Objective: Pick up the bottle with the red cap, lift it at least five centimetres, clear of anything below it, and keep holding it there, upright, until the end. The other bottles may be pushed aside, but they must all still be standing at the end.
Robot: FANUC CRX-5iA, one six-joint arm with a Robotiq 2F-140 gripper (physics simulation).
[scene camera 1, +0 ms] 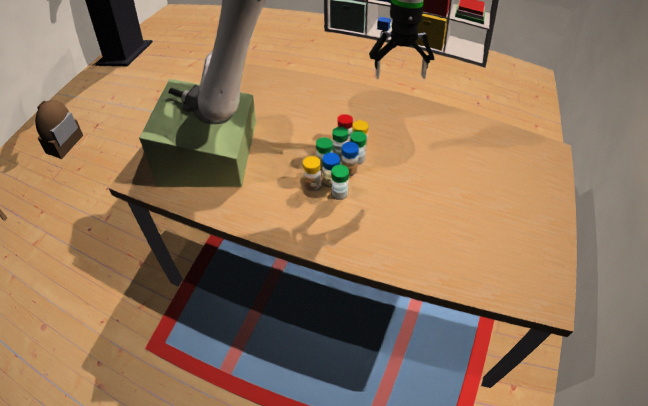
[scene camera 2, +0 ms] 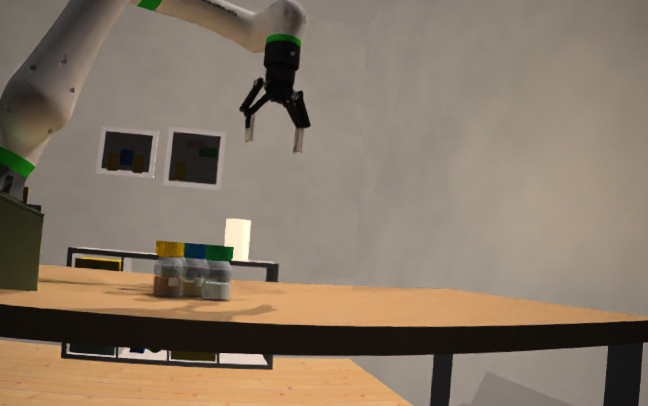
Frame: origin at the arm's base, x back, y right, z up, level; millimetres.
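Seen in the pictures: gripper, fingertip midpoint: (scene camera 1: 400, 76) (scene camera 2: 273, 147).
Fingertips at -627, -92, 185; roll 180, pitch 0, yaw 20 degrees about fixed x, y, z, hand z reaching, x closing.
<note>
A point is followed by its place in that frame, as x, y, z.
The bottle with the red cap (scene camera 1: 345, 121) {-448, -122, -68} stands upright at the far end of the bottle cluster in scene camera 1; its lower part is mostly hidden by a green-capped bottle (scene camera 1: 340, 136) {-451, -40, -69}, and it cannot be made out in scene camera 2. A yellow-capped bottle (scene camera 1: 360, 128) {-507, -98, -68} stands close beside it on the right. My gripper (scene camera 1: 401, 75) {-627, -92, 185} (scene camera 2: 273, 145) {-627, -92, 185} is open and empty, with its fingers pointing down. It hangs high above the table, and appears right of the bottles in both views.
More bottles stand upright and close together: green-capped (scene camera 1: 340, 182) (scene camera 2: 218, 272), blue-capped (scene camera 1: 330, 167) {-453, 98, -82} and yellow-capped (scene camera 1: 312, 172) (scene camera 2: 169, 270). They stand on the wooden table (scene camera 1: 450, 210) {-860, 92, -173} (scene camera 2: 350, 305) {-762, 136, -173}. The green robot base block (scene camera 1: 200, 160) {-46, 203, -44} (scene camera 2: 19, 245) {-132, 182, -98} is to their left.
</note>
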